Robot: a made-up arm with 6 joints. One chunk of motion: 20 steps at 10 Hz.
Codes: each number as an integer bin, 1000 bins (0 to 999) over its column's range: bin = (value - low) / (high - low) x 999, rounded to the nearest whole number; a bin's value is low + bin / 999 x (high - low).
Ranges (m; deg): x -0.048..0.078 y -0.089..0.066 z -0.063..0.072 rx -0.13..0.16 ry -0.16..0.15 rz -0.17..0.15
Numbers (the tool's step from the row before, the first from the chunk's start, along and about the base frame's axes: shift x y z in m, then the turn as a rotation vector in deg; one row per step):
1: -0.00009 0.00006 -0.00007 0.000 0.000 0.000
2: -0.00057 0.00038 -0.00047 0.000 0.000 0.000
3: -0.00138 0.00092 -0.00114 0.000 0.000 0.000
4: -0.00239 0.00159 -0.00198 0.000 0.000 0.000
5: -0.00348 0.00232 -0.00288 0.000 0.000 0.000
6: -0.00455 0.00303 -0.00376 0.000 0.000 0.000
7: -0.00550 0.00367 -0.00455 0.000 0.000 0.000
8: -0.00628 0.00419 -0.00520 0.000 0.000 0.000
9: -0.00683 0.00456 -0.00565 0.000 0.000 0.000
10: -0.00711 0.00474 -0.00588 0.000 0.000 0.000
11: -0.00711 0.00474 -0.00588 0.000 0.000 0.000
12: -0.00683 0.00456 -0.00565 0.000 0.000 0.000
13: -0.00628 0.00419 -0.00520 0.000 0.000 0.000
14: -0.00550 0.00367 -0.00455 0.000 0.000 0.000
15: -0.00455 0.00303 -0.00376 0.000 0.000 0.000
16: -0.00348 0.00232 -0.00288 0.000 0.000 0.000
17: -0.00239 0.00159 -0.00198 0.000 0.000 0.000
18: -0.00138 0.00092 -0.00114 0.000 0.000 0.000
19: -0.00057 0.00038 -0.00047 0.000 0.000 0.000
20: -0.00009 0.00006 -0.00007 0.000 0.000 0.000
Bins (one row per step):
1: 380 574 466 448 516 531
2: 376 576 463 448 516 531
3: 370 580 458 448 516 531
4: 362 584 452 448 516 531
5: 353 589 445 448 516 531
6: 344 593 438 448 516 531
7: 337 597 433 448 516 531
8: 331 601 428 448 516 531
9: 326 603 424 448 516 531
10: 324 604 423 448 516 531
11: 324 604 423 448 516 531
12: 326 603 424 448 516 531
13: 331 601 428 448 516 531
14: 337 597 433 448 516 531
15: 344 593 438 448 516 531
16: 353 589 445 448 516 531
17: 362 584 452 448 516 531
18: 370 580 458 448 516 531
19: 376 576 463 448 516 531
20: 380 574 466 448 516 531

